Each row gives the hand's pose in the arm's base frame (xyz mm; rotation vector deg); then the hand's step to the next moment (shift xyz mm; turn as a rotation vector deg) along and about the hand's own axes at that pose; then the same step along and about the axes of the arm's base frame.
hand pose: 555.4 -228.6 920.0 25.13 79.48 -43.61
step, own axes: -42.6 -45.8 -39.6 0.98 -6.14 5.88
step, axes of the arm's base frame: -60.6 4.8 42.3 -0.14 -8.51 0.92
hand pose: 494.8 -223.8 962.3 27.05 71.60 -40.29
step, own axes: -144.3 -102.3 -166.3 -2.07 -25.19 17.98
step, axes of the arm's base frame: -209.2 72.1 100.0 -5.75 -29.41 8.01
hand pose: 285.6 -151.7 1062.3 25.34 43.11 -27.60
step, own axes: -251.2 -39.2 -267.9 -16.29 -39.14 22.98
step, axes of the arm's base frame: -324.4 176.5 1.7 -19.87 -39.72 18.79
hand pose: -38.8 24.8 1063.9 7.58 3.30 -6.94
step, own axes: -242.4 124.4 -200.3 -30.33 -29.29 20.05
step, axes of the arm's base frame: -234.6 177.7 -166.5 -32.71 -27.99 18.07
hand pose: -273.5 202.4 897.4 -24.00 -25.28 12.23
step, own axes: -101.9 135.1 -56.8 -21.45 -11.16 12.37
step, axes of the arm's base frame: -79.1 71.7 -143.1 -23.36 -11.88 7.13
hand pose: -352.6 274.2 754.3 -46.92 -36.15 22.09
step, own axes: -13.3 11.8 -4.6 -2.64 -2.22 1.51
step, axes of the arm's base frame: -7.9 -2.4 -16.4 -2.80 -2.00 1.52
